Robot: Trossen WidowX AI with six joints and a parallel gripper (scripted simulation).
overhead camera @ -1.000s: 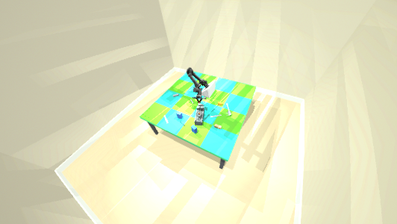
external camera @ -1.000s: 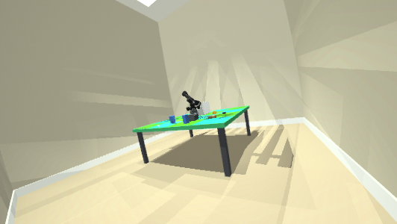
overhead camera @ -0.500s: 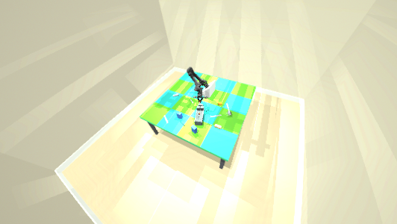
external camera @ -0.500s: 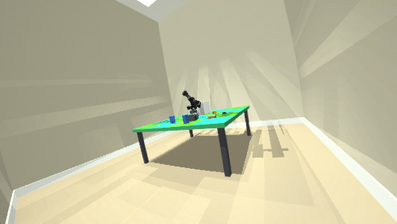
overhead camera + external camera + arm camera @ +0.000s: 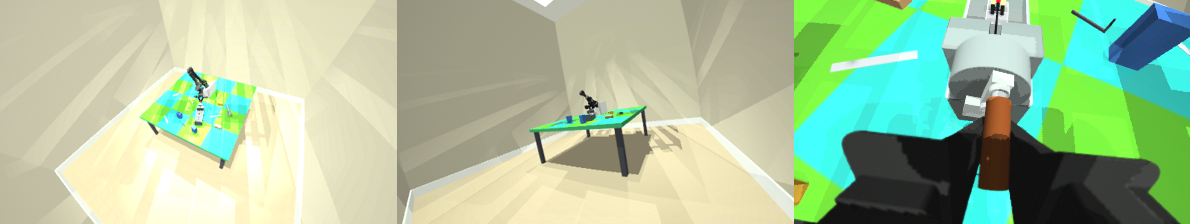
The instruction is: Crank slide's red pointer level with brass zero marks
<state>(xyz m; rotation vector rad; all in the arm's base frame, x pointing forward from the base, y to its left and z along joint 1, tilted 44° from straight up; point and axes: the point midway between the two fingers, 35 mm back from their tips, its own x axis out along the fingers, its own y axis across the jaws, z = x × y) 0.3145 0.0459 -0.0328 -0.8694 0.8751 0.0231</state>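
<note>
My gripper tip is 16 cm short of the red pointer, 7 cm to the right of it and 1 cm above it. The rest, counted from my gripper tip: orange piece (18 cm behind, 21 cm to the left, 8 cm below); crank handle (2 cm behind, 1 cm to the right, 2 cm above); black L-shaped key (33 cm ahead, 10 cm to the right, 8 cm below).
</note>
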